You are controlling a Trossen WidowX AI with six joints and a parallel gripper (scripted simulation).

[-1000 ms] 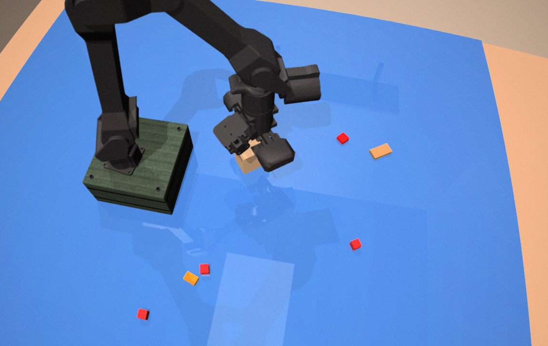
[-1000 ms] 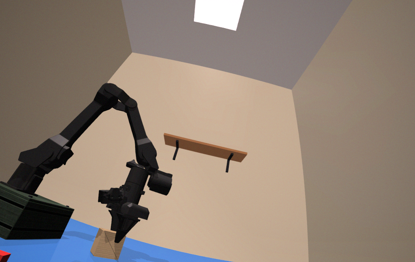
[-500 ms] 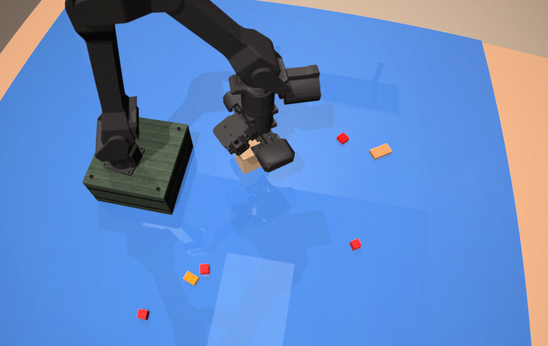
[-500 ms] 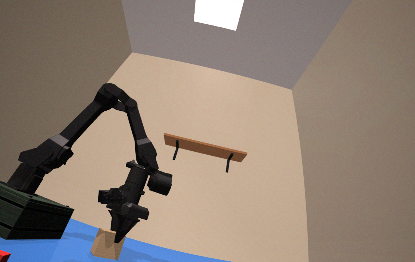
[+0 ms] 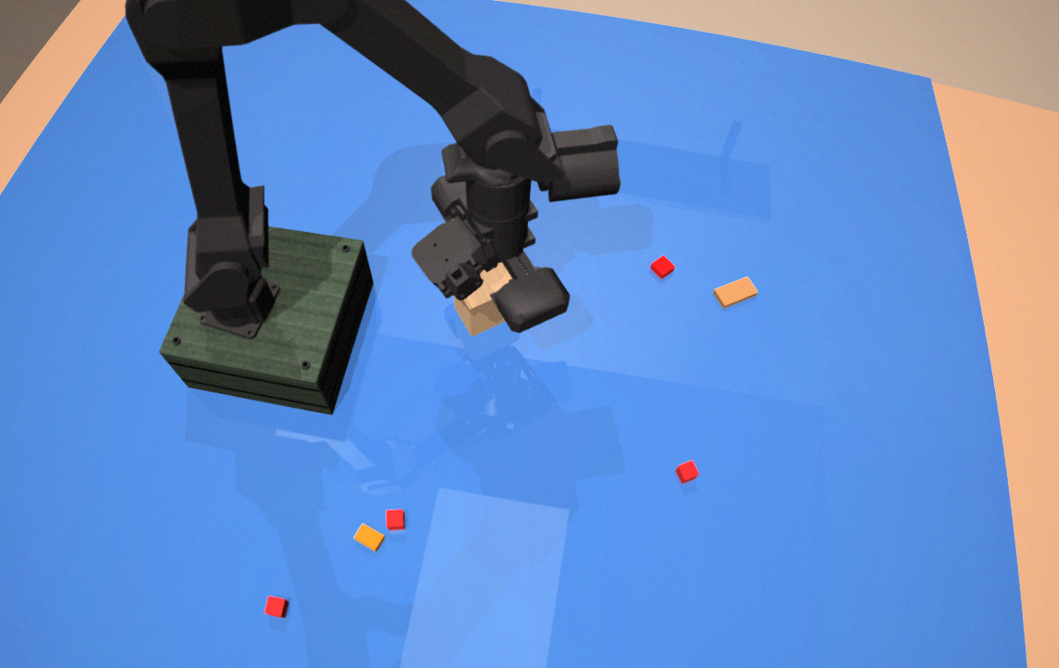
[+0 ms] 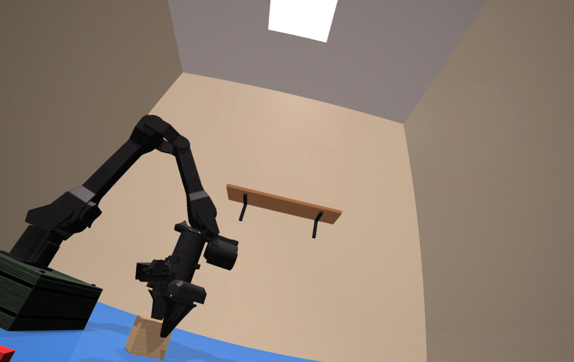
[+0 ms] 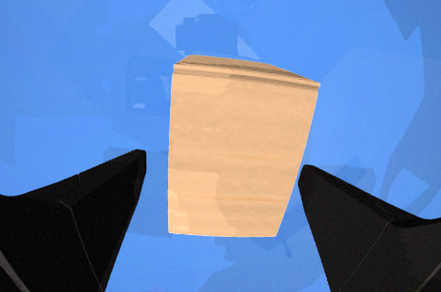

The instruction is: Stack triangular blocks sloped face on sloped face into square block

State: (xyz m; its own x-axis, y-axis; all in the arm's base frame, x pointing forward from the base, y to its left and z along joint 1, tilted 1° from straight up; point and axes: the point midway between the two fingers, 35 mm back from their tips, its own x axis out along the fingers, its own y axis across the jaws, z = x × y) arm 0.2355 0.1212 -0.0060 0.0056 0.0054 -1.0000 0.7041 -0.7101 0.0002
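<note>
My gripper tip is now 2 cm past the tan triangular block, 2 cm to the left of it and 2 cm above it.
</note>
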